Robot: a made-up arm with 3 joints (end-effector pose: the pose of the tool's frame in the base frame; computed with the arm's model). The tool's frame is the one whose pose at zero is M.
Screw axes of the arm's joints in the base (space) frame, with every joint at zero. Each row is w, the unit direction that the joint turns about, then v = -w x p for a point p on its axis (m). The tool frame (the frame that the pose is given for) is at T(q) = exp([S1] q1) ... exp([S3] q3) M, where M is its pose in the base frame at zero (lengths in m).
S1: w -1 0 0 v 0 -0.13 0
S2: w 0 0 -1 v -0.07 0.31 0
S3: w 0 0 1 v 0 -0.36 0
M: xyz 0.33 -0.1 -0.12 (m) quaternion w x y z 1 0 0 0
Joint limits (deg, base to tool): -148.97..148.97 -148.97..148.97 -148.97..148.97
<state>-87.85 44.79 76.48</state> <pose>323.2 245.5 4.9 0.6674 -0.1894 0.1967 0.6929</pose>
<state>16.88 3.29 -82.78</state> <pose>254.1 -53.1 -115.1 -0.1073 -0.1002 -0.6751 0.7230</pose>
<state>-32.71 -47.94 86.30</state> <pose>488.0 226.4 -21.7 0.1095 -0.2594 0.8840 0.3731</pose>
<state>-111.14 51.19 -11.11</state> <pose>184.3 245.0 189.6 0.7059 0.4267 -0.2925 0.4839</pose>
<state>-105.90 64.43 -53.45</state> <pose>194.1 221.8 263.9 0.4118 0.6837 -0.5161 0.3109</pose>
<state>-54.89 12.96 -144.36</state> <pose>332.1 258.8 63.4 0.0906 0.4519 -0.8701 0.1745</pose>
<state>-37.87 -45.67 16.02</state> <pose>468.8 140.1 -77.8 0.2786 -0.1664 0.4850 0.8121</pose>
